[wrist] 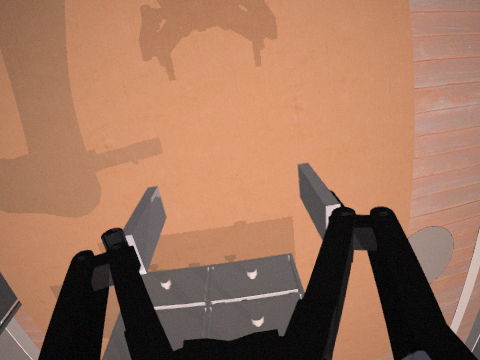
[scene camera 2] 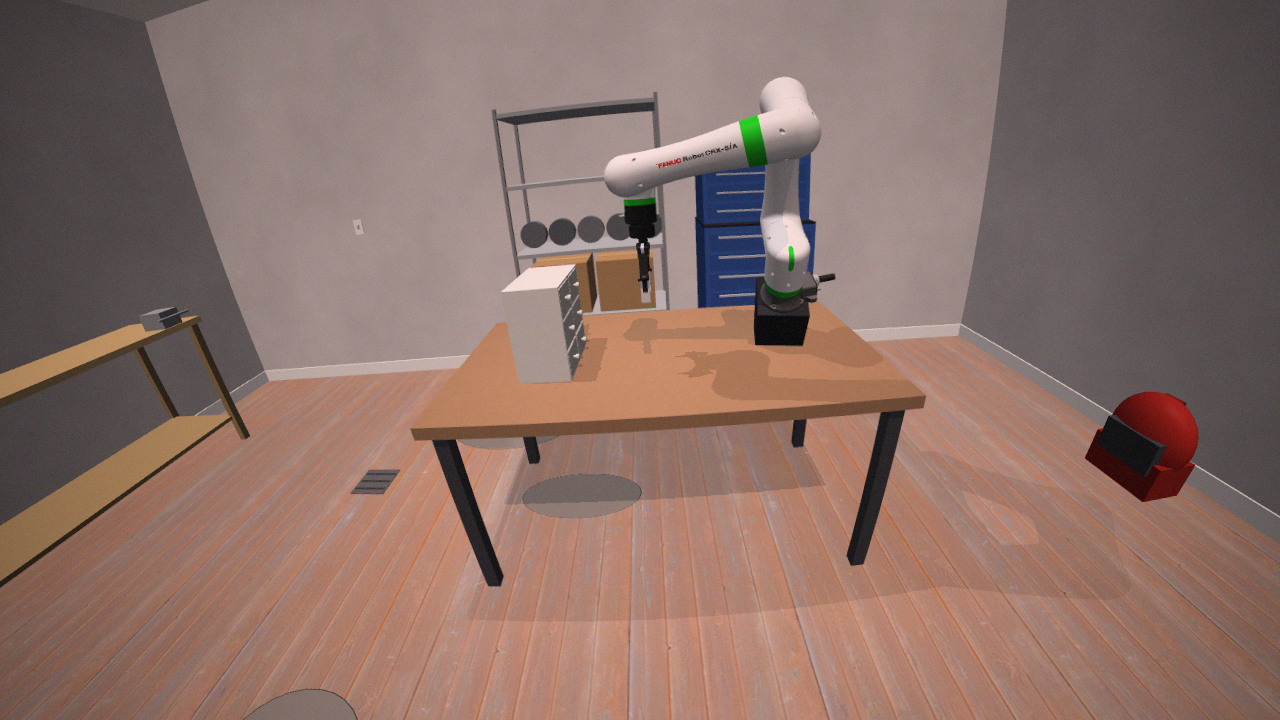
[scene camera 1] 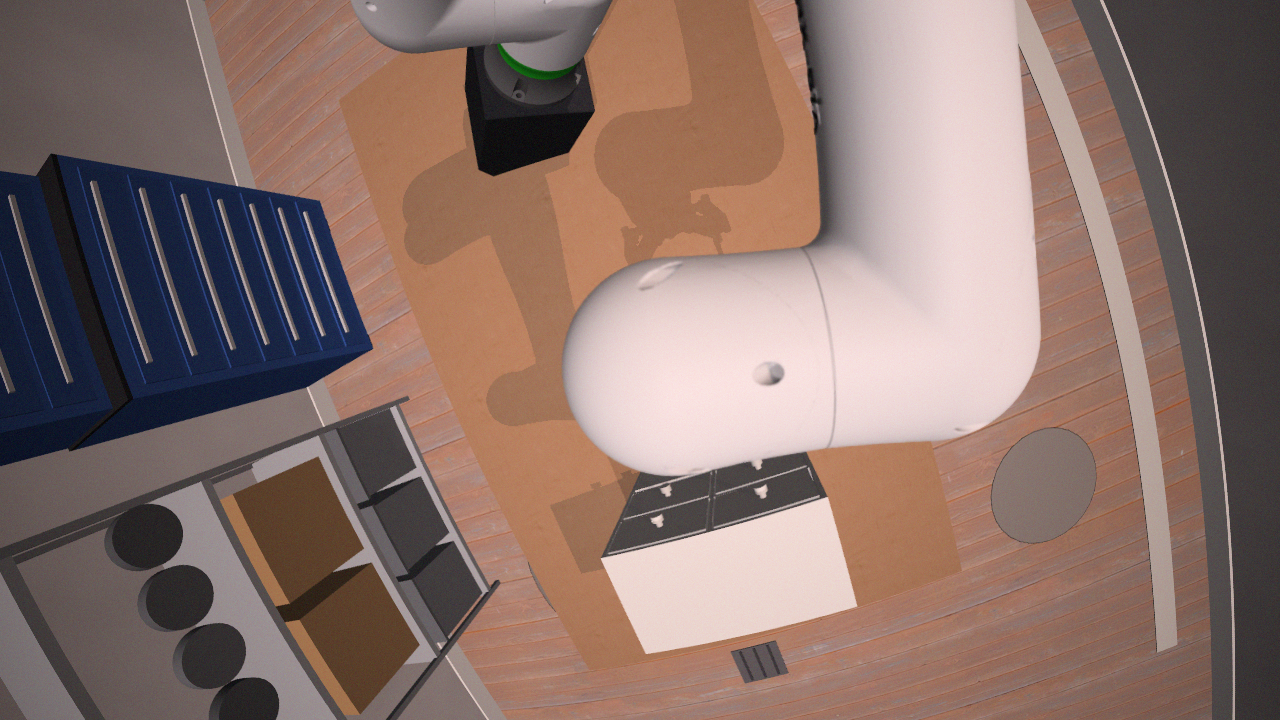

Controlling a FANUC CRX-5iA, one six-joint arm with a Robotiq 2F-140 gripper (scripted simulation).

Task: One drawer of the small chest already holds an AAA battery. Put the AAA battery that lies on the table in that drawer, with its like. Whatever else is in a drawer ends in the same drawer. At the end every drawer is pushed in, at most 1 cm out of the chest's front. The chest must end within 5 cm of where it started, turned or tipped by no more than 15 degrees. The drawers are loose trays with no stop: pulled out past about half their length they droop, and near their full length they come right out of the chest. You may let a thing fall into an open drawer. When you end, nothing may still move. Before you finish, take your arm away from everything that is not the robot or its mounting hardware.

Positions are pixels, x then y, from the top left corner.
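I can see my gripper in scene camera 2 [646, 296], and it is there in the wrist view [229, 191] as well.
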